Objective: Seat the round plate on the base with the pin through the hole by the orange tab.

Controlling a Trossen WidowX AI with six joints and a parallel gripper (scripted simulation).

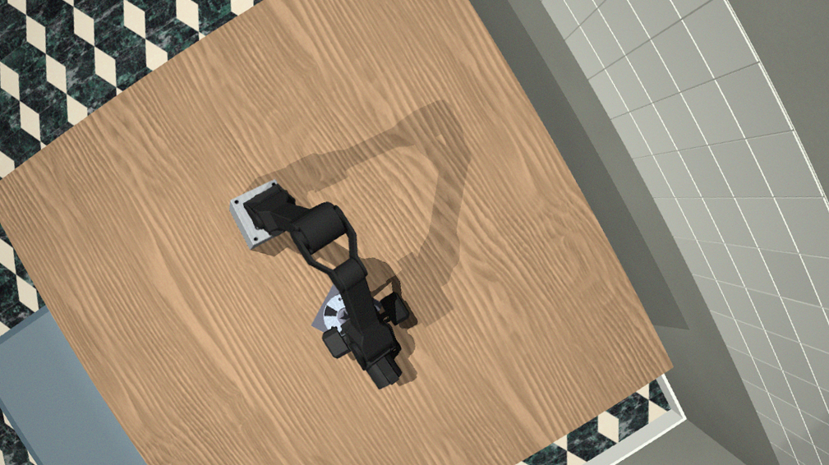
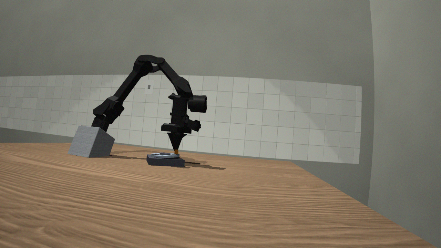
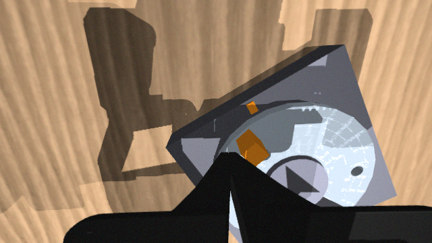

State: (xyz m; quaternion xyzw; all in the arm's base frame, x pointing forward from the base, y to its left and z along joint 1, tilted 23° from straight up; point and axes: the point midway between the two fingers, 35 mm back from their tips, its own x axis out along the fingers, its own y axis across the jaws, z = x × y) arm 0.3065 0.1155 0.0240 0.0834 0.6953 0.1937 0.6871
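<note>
My hand is 2 cm past the raised central hub, 5 cm to the left of it and 5 cm above it. The rest, counted from my hand: plate 2 cm behind, 5 cm to the right, 4 cm below; dark grey square base 2 cm behind, 5 cm to the right, 7 cm below.
</note>
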